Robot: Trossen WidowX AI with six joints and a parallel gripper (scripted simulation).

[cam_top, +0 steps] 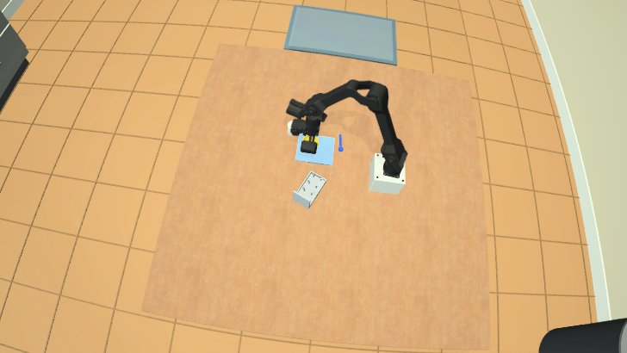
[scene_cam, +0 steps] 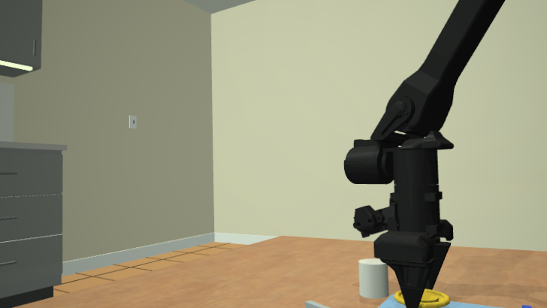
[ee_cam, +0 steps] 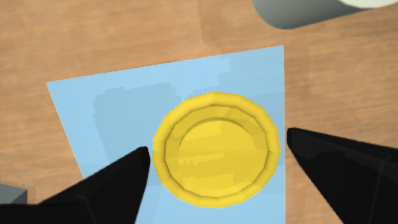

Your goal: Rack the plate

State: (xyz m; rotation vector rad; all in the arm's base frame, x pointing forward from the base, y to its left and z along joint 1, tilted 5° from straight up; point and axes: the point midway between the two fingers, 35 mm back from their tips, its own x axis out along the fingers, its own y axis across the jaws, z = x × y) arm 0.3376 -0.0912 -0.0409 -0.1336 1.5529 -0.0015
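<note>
Right now the light blue mat is 30 mm behind my gripper tip, 20 mm to the left of it and 10 mm below it. Round my gripper tip: blue spoon 130 mm behind, 30 mm to the right, 10 mm below; then yellow plate right at my gripper tip; then white cup 80 mm ahead, 40 mm to the right, 10 mm above.
</note>
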